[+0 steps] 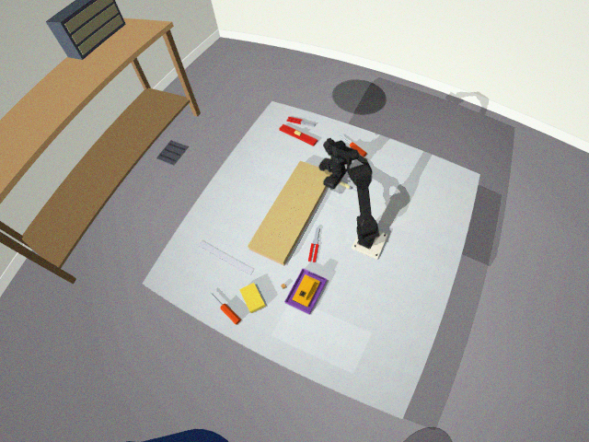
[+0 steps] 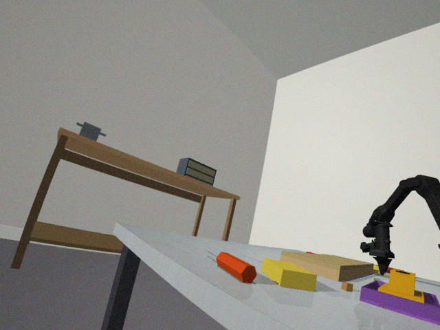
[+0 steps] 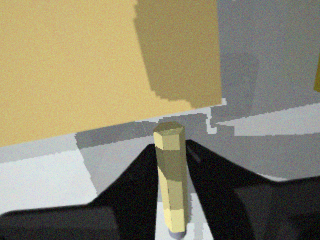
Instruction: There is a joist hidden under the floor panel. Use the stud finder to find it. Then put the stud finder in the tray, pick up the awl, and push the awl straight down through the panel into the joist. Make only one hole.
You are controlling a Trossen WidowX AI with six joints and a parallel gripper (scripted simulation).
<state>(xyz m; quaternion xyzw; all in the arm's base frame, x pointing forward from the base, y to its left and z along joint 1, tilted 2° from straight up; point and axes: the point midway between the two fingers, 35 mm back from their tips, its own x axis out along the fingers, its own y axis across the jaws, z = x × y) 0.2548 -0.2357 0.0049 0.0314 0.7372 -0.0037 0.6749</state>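
Now: gripper tip 6 cm past the awl. Also, from my gripper tip: red level: 33 cm ahead, 19 cm to the right, 1 cm above; purple tray: 56 cm to the left, 12 cm behind, 1 cm above; brown cube: 59 cm to the left, 3 cm behind.
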